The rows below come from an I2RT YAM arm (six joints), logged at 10 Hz.
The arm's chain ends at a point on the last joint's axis. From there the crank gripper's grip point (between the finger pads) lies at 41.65 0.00 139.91 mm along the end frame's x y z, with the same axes.
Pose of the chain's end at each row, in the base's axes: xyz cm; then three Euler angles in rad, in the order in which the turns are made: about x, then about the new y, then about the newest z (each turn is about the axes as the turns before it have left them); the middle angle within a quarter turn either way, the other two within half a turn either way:
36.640 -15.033 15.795 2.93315 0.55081 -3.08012
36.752 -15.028 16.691 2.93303 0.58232 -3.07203
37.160 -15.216 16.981 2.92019 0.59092 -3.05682
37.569 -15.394 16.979 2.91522 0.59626 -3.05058
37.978 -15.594 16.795 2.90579 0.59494 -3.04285
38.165 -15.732 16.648 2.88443 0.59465 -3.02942
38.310 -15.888 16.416 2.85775 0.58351 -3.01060
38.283 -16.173 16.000 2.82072 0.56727 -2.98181
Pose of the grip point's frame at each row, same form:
40.420 -17.700 1.950 2.93315 0.55081 -3.08012
40.976 -17.637 2.964 2.93303 0.58232 -3.07203
41.508 -17.931 3.313 2.92019 0.59092 -3.05682
41.994 -18.146 3.343 2.91522 0.59626 -3.05058
42.387 -18.444 3.174 2.90579 0.59494 -3.04285
42.575 -18.818 3.079 2.88443 0.59465 -3.02942
42.572 -19.273 2.871 2.85775 0.58351 -3.01060
42.333 -19.963 2.497 2.82072 0.56727 -2.98181

